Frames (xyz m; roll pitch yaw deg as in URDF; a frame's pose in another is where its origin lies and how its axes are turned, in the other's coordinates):
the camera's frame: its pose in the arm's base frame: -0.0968 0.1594 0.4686 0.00 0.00 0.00
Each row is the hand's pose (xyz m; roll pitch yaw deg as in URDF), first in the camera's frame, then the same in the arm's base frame.
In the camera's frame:
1: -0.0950 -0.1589 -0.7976 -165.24 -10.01 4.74
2: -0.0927 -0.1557 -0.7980 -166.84 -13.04 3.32
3: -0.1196 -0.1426 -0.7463 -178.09 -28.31 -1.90
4: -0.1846 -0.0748 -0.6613 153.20 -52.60 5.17
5: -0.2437 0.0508 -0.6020 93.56 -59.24 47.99
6: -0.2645 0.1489 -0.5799 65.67 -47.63 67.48
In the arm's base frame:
1: -0.1918 0.0005 -0.3290 -165.24 -10.01 4.74
2: -0.1895 0.0037 -0.3294 -166.84 -13.04 3.32
3: -0.2164 0.0168 -0.2777 -178.09 -28.31 -1.90
4: -0.2814 0.0846 -0.1927 153.20 -52.60 5.17
5: -0.3405 0.2102 -0.1334 93.56 -59.24 47.99
6: -0.3613 0.3083 -0.1113 65.67 -47.63 67.48

